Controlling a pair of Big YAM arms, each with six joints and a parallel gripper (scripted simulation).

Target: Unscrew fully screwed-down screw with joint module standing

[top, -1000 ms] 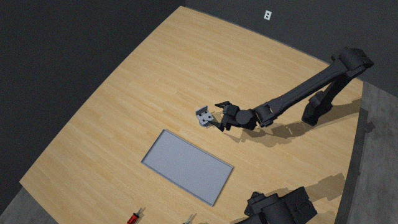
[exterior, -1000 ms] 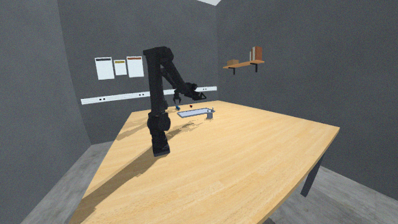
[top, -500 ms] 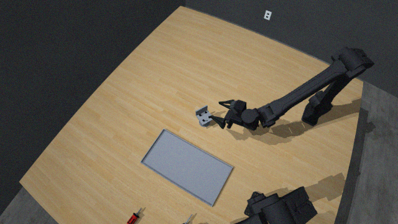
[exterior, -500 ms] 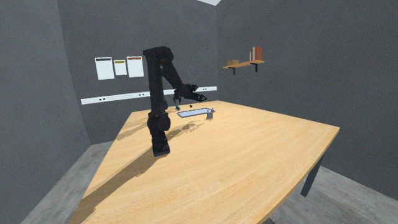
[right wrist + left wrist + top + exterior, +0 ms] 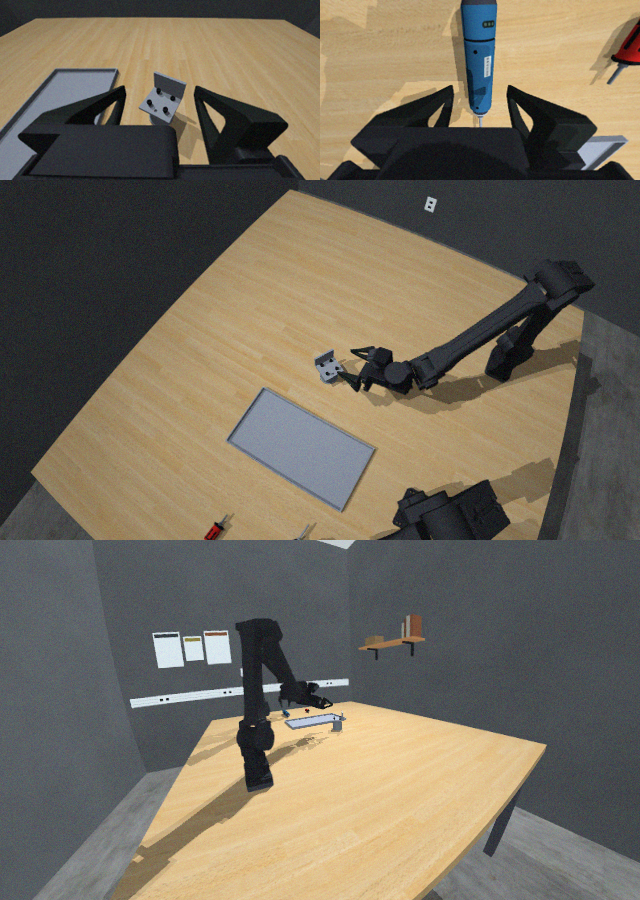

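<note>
The grey bracket is 9 cm below my right hand, 6 cm ahead of it and 1 cm to the left of it. Also, from my right hand: grey tray: 26 cm to the left, 16 cm below, 2 cm behind; joint module: 14 cm below, 6 cm ahead, 1 cm to the left.
</note>
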